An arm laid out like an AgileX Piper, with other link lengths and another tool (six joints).
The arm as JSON. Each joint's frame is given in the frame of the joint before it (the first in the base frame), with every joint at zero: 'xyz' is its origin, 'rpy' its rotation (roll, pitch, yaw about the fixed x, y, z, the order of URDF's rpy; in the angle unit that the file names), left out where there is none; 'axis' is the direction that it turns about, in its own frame. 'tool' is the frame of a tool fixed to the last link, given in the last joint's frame.
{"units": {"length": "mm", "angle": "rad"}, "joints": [
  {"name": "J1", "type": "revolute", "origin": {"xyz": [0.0, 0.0, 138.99]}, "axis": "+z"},
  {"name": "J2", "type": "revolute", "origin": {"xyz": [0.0, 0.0, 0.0]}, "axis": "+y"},
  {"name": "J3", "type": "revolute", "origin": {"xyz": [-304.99, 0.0, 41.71]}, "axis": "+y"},
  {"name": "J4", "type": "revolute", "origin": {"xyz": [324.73, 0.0, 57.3]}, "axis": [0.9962, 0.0, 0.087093]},
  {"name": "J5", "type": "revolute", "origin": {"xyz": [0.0, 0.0, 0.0]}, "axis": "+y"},
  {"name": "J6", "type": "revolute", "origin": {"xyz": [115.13, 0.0, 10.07]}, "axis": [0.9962, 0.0, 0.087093]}
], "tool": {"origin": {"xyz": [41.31, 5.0, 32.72], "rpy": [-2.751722, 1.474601, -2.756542]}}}
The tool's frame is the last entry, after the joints.
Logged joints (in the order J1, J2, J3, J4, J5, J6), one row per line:
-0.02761 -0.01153 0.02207 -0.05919 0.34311 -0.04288
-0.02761 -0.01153 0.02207 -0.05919 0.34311 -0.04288
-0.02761 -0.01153 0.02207 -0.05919 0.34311 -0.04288
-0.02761 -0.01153 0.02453 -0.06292 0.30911 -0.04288
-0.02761 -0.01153 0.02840 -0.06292 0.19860 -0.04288
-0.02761 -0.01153 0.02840 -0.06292 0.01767 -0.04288
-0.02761 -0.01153 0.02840 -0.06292 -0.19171 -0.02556
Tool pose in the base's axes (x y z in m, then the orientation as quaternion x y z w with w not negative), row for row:
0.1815 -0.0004 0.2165 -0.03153 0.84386 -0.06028 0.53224
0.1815 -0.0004 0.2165 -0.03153 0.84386 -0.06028 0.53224
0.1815 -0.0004 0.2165 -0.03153 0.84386 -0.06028 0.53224
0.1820 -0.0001 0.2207 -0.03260 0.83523 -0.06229 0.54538
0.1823 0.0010 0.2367 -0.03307 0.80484 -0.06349 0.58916
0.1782 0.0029 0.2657 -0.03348 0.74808 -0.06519 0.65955
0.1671 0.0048 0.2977 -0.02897 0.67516 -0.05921 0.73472
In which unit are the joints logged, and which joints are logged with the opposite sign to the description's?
The joints are logged in radians. Opposite sign: none.
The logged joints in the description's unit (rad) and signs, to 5 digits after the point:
-0.02761 -0.01153 0.02207 -0.05919 0.34311 -0.04288
-0.02761 -0.01153 0.02207 -0.05919 0.34311 -0.04288
-0.02761 -0.01153 0.02207 -0.05919 0.34311 -0.04288
-0.02761 -0.01153 0.02453 -0.06292 0.30911 -0.04288
-0.02761 -0.01153 0.02840 -0.06292 0.19860 -0.04288
-0.02761 -0.01153 0.02840 -0.06292 0.01767 -0.04288
-0.02761 -0.01153 0.02840 -0.06292 -0.19171 -0.02556

